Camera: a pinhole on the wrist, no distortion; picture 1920 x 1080 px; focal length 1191.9 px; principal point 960.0 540.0 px. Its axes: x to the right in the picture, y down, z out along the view. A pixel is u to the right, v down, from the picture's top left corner.
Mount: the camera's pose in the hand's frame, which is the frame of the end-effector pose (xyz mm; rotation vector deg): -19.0 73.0 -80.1 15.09 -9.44 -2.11
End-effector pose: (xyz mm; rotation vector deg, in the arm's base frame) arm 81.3 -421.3 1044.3 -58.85 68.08 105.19
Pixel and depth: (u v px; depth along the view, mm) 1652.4 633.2 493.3
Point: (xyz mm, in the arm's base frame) -74.9 30.6 986.4
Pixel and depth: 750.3 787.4 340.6
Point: 28.8 -221.6 1251.1
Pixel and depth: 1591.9 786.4 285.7
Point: -51.7 -209.1 1048.1
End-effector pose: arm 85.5 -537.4 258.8 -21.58 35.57 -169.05
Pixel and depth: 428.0 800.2 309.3
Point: 342.1 -648.0 372.8
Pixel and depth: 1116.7 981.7 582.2
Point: 269.7 -856.0 679.4
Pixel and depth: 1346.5 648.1 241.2
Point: 113.1 -629.7 399.9
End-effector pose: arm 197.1 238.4 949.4 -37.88 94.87 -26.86
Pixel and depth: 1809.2 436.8 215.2
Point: 329.6 176.9 856.2
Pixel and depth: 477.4 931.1 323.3
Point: 432.4 458.0 992.0
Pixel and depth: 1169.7 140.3 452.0
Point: 547.6 122.1 1025.6
